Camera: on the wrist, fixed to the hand. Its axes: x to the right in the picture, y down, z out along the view.
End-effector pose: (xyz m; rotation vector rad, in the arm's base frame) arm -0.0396 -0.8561 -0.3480 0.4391 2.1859 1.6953
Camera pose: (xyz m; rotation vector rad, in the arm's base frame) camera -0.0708 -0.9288 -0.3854 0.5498 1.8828 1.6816
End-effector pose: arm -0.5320 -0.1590 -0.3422 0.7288 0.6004 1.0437
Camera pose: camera -0.5530 -0.1606 -0.4271 0.7076 0.3241 0.9558
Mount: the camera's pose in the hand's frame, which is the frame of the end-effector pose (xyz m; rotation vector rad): -0.0012 -0.0549 -0.0681 -0.1429 -0.2376 -0.0183
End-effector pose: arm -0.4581 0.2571 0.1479 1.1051 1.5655 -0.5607
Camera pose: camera -0.5395 0.2872 0.1590 0.8835 1.3874 -0.5618
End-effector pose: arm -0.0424 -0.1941 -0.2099 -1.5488 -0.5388 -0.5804
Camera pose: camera -0.0819 -0.2590 -0.1665 -1.7627 -0.7044 -0.4589
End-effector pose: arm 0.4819 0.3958 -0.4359 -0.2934 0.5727 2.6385
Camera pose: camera 0.5151 0.4110 -0.5154 -0.0248 0.3033 2.6502
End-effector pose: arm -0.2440 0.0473 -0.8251 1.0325 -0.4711 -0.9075
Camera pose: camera -0.2190 0.0726 -0.9050 0.8038 -0.5868 -1.0706
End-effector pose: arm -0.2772 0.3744 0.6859 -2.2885 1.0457 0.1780
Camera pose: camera -0.2468 0.3633 0.7672 -2.3322 0.9143 0.5188
